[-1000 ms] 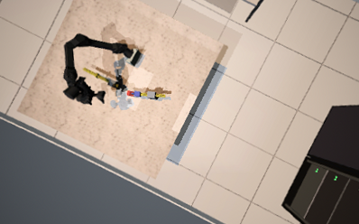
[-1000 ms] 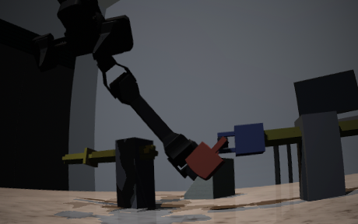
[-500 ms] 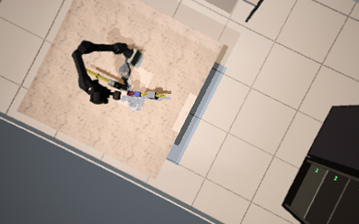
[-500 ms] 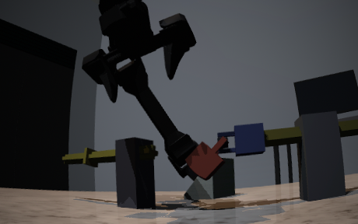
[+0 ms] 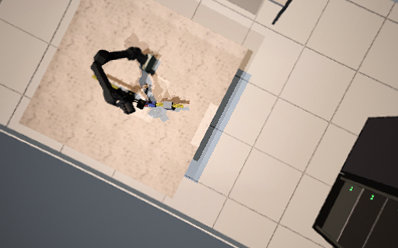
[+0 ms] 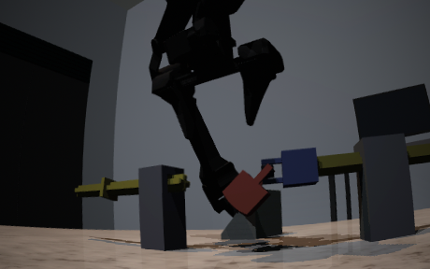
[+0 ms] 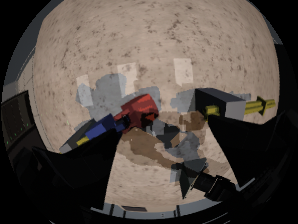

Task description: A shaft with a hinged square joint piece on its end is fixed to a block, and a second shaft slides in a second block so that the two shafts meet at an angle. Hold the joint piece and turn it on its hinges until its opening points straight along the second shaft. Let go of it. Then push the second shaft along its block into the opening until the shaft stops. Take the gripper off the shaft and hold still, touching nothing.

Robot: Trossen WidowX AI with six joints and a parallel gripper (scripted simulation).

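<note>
My gripper tip is 8 cm above the red square joint piece, 3 cm to the right of it and 2 cm past it.
</note>
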